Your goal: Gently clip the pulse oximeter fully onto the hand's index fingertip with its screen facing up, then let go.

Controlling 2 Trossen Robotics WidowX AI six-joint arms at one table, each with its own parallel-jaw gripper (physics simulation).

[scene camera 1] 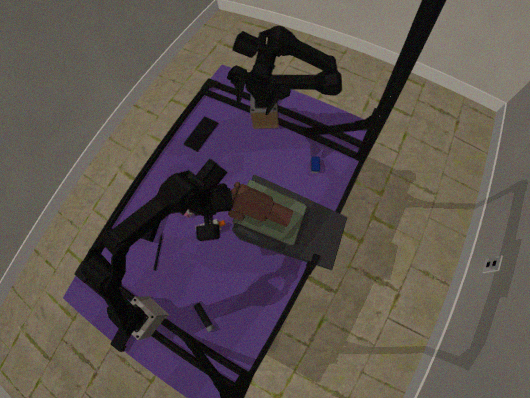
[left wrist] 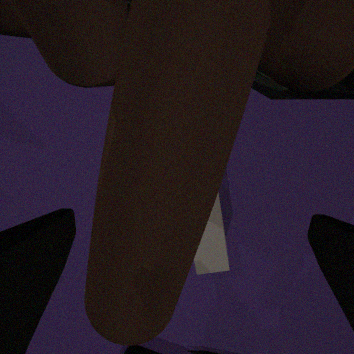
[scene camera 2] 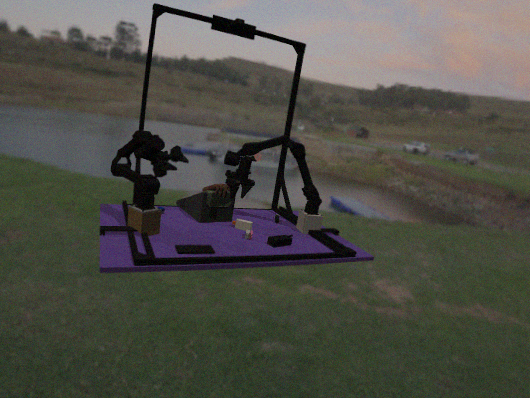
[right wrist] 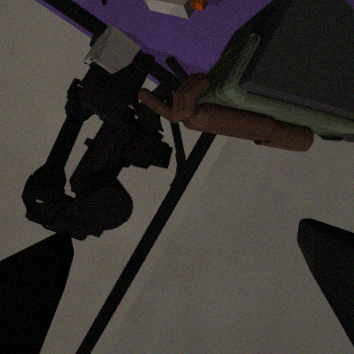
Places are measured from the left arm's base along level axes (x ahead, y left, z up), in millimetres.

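Pixels of known places: left gripper, fingertip midpoint: [scene camera 2: 236,198] [right wrist: 159,70]; right gripper, fingertip midpoint: [scene camera 1: 252,109] [scene camera 2: 182,165] [right wrist: 186,236]; left arm's base at its link origin: [scene camera 1: 136,318] [scene camera 2: 311,212] [right wrist: 100,69]; right arm's base at its link origin: [scene camera 1: 263,100] [scene camera 2: 145,207].
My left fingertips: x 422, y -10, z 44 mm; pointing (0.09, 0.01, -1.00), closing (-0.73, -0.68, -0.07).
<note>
Ahead of a thing's pixels: the offset from my left fingertips to its top centre. "pt": to the spot under its first point.
The brown hand [scene camera 1: 254,202] [scene camera 2: 217,188] [right wrist: 235,120] rests palm down on a green pad, its index finger [left wrist: 160,165] [right wrist: 157,104] sticking out. The pulse oximeter {150 mm left, 43 mm back, 117 mm down} [scene camera 1: 188,213] [scene camera 2: 248,234], small, white and pink, lies on the purple mat beside the white box; it does not show in the left wrist view. My left gripper [scene camera 2: 240,193] [left wrist: 194,223] is open and empty above the mat at the hand's finger end; the index finger shows between its fingertips in the left wrist view. My right gripper [scene camera 1: 254,107] [scene camera 2: 175,166] [right wrist: 186,236] is open and empty, raised near its own base.
A dark wedge [scene camera 1: 324,235] [scene camera 2: 212,213] carries the pad. A white box {26 mm left, 38 mm back, 104 mm down} [scene camera 2: 244,224] [left wrist: 214,250] with an orange end {pt 1 mm right, 5 mm back, 119 mm down} [scene camera 1: 222,223] lies below the index finger. A black block {221 mm left, 174 mm back, 113 mm down} [scene camera 2: 280,241], a pen {137 mm left, 227 mm back, 140 mm down} [scene camera 1: 158,251], a black slab {322 mm left, 234 mm ahead, 141 mm down} [scene camera 1: 201,134] [scene camera 2: 195,249], a blue item {138 mm right, 369 mm ahead, 116 mm down} [scene camera 1: 315,164] and a dark cylinder {145 mm right, 296 mm back, 121 mm down} [scene camera 1: 202,316] lie around.
</note>
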